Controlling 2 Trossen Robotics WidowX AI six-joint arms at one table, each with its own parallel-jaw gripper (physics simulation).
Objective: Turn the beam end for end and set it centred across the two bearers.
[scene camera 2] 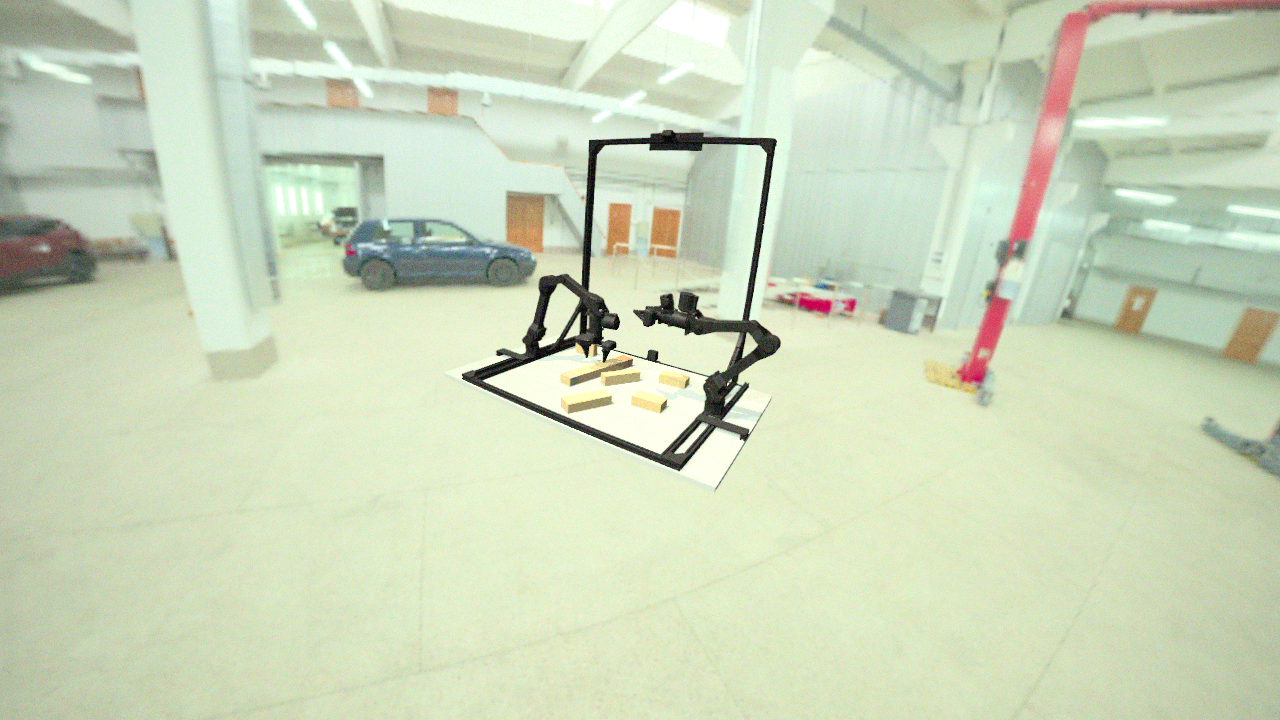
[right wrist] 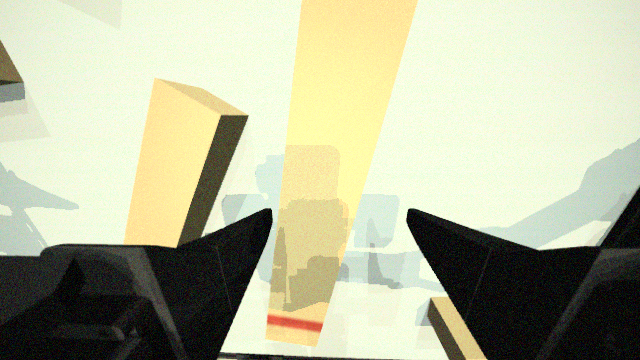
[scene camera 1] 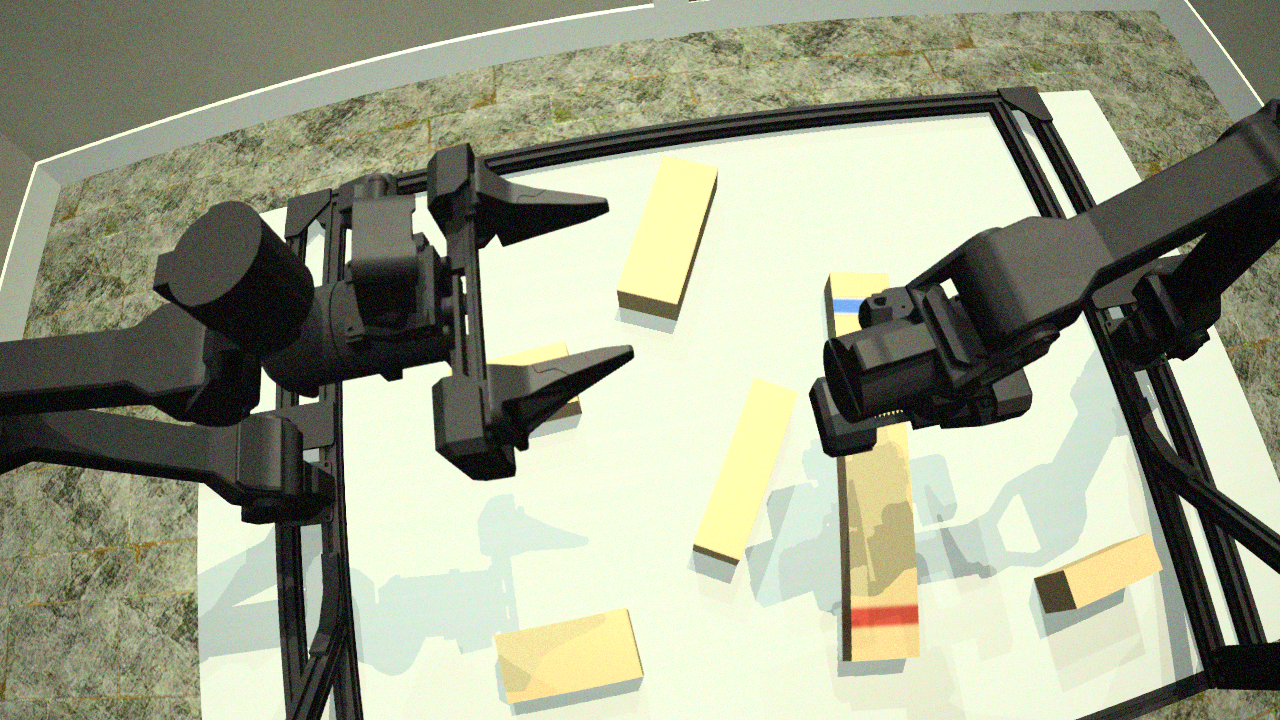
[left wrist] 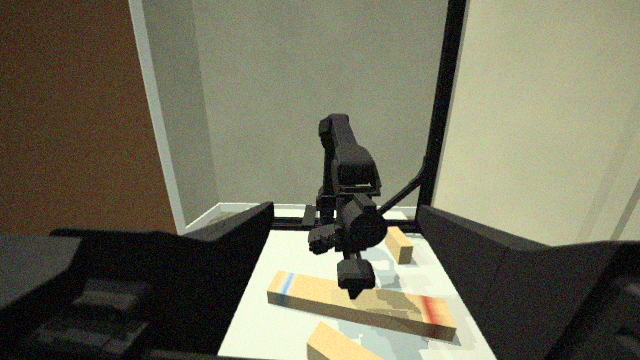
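Pixels of known places: left gripper, fingertip midpoint: [scene camera 2: 639,309] [scene camera 1: 620,273] [left wrist: 345,210]; right gripper, fingertip midpoint: [scene camera 2: 595,360] [right wrist: 339,214] [scene camera 1: 896,433]; left arm's base, link origin: [scene camera 2: 713,412] [scene camera 1: 305,494]; right arm's base, link origin: [scene camera 2: 532,354] [scene camera 1: 1134,343] [left wrist: 326,222].
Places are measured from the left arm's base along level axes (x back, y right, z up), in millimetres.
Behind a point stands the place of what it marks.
The long wooden beam [scene camera 1: 881,528] {z 19, x -548, y 128 mm} [scene camera 2: 581,373] {z 19, x -564, y -64 mm} [left wrist: 345,300] {z 19, x -549, y 38 mm} [right wrist: 345,100] {z 19, x -581, y -21 mm} lies on the table, its blue band at the top and red band at the bottom in scene camera 1. My right gripper [scene camera 2: 596,354] {z 43, x -577, y 49 mm} [right wrist: 339,214] {z 43, x -577, y 49 mm} is open and empty above the beam, its fingertips on either side of it in the right wrist view; its arm hides part of the beam in scene camera 1. My left gripper [scene camera 1: 620,277] {z 323, x -352, y 2 mm} is open and empty, high over the table's left part. Two plain blocks [scene camera 1: 666,237] {z 19, x -410, y -207 mm} [scene camera 1: 744,470] {z 25, x -434, y 50 mm} lie left of the beam; I cannot tell which blocks are the bearers.
More wooden blocks lie around: one [scene camera 1: 568,658] {z 19, x -253, y 190 mm} at the bottom, one [scene camera 1: 1099,573] {z 44, x -743, y 225 mm} [left wrist: 399,245] {z 41, x -715, y 211 mm} right of the beam's red end, and one [scene camera 1: 541,356] {z 19, x -267, y -97 mm} partly behind the left gripper. A black frame [scene camera 1: 751,120] {z 1, x -543, y -366 mm} runs around the white table, with tall posts [scene camera 2: 588,214] {z 660, x -878, y 343 mm} in scene camera 2.
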